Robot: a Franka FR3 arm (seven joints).
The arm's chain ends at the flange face. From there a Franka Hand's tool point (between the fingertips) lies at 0.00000 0.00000 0.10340 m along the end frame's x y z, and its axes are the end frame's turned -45 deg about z.
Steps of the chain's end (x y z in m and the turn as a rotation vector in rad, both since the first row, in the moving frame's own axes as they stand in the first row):
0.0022 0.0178 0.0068 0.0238 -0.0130 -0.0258
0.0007 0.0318 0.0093 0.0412 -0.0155 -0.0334
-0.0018 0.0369 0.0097 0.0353 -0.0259 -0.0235
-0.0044 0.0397 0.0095 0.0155 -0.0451 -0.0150
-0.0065 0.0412 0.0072 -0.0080 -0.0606 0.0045
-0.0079 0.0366 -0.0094 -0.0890 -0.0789 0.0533
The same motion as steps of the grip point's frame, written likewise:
-0.0103 0.0114 0.0068 0.0260 0.0076 -0.0258
-0.0202 0.0188 0.0092 0.0401 0.0182 -0.0334
-0.0267 0.0203 0.0096 0.0433 0.0066 -0.0235
-0.0334 0.0205 0.0094 0.0429 -0.0209 -0.0150
-0.0387 0.0207 0.0070 0.0372 -0.0485 0.0045
-0.0437 0.0207 -0.0101 -0.0071 -0.1187 0.0533

